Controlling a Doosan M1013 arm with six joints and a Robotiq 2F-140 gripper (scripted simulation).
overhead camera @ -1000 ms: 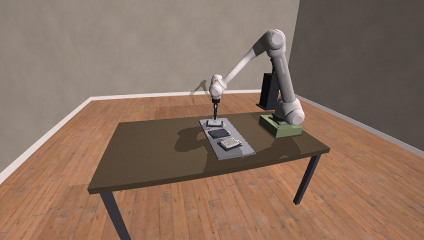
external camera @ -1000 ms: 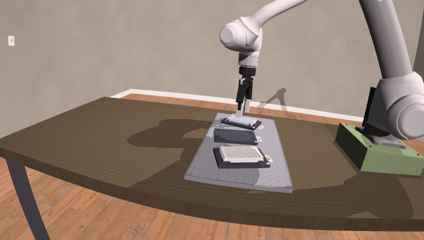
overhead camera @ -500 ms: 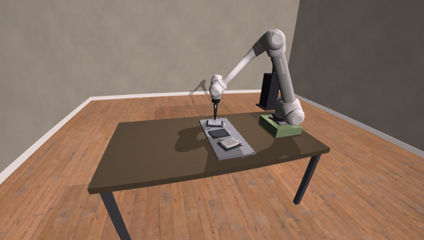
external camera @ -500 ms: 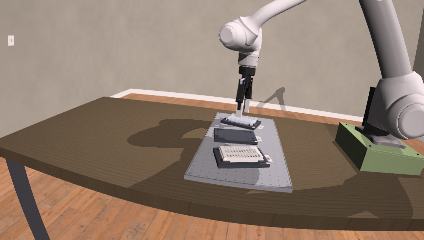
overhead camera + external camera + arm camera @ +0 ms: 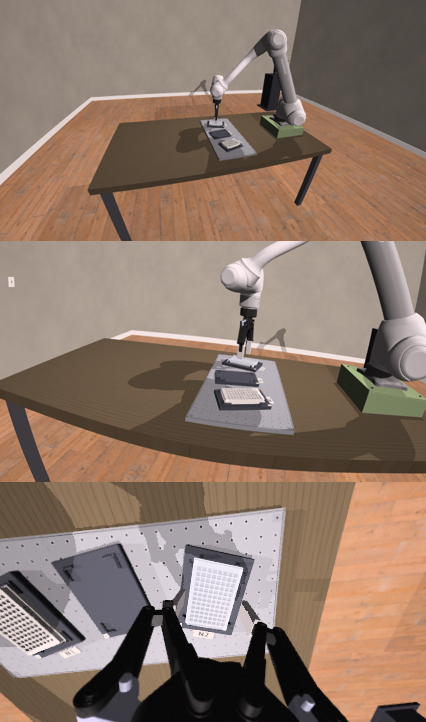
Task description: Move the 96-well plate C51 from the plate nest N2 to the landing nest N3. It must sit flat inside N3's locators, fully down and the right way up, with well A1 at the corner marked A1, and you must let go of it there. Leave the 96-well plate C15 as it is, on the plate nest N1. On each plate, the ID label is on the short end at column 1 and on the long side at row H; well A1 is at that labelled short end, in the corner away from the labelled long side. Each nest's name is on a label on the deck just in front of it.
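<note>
My gripper is now 60 mm above the nest N2. The rest, counted from my hand: landing nest N3 (30 mm ahead, 190 mm to the left, 60 mm below); N3 label (60 mm behind, 180 mm to the left, 60 mm below); N2 label (90 mm behind, 40 mm to the left, 60 mm below).
</note>
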